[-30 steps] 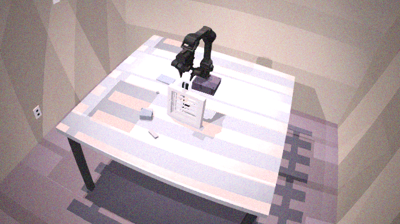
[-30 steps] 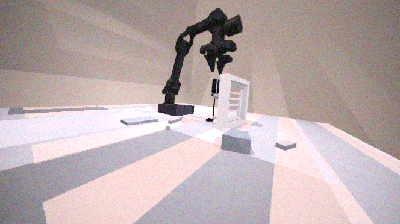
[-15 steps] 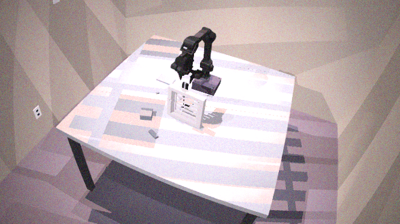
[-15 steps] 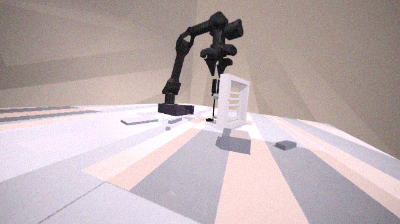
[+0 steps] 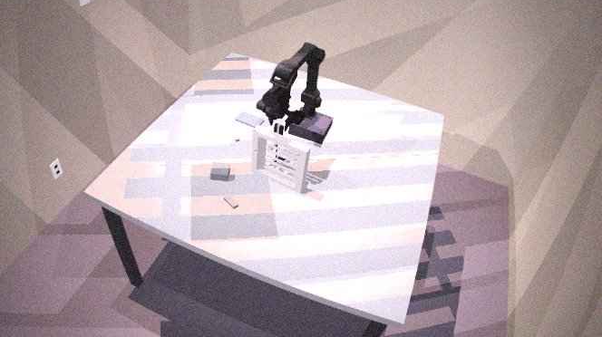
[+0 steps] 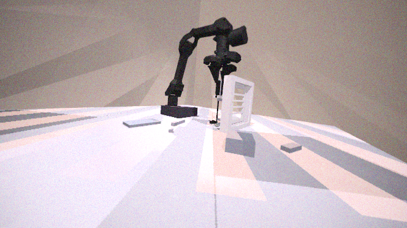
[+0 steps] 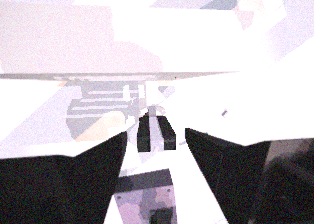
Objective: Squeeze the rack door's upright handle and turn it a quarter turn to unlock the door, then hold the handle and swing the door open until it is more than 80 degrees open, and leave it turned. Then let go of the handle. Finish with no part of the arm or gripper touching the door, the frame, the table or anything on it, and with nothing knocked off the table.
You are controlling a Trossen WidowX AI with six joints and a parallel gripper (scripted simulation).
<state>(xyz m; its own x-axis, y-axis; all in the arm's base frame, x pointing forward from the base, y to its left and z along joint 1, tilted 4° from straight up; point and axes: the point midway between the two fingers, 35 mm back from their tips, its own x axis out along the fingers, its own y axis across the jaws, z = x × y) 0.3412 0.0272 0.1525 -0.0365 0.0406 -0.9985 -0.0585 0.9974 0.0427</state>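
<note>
My gripper tip is now 60 mm above the dark upright handle and 10 mm past it. Also, from my gripper tip: flat grey slab: 260 mm to the right, 190 mm below, 180 mm behind; then tiny piece: 220 mm to the right, 190 mm below, 30 mm behind.
</note>
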